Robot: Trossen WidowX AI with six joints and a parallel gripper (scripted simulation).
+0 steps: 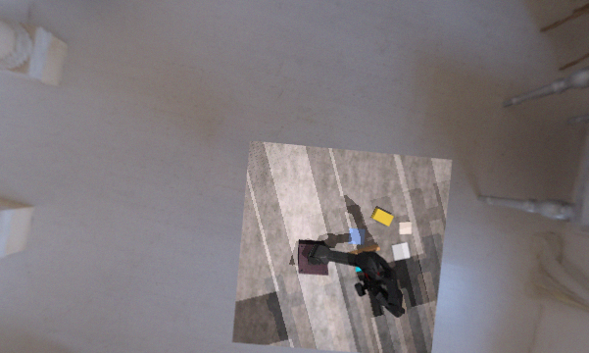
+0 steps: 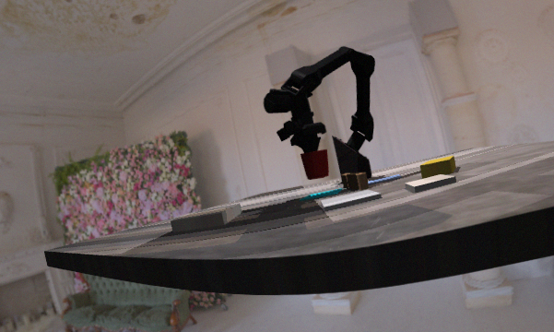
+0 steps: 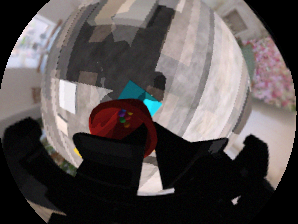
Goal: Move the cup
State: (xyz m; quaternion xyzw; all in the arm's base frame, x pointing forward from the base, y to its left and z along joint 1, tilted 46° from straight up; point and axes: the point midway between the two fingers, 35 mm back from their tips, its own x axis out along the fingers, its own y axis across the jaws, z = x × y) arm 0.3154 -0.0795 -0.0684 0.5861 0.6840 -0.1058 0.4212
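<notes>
The cyan pad is 30 mm ahead of my gripper tip, 20 mm to the left of it and 90 mm below it. From my gripper tip the other things lie so: brown block (100 mm to the left, 80 mm below); then blue pad (30 mm behind, 190 mm to the left, 90 mm below); then red cup (30 mm ahead, 10 mm to the left).
</notes>
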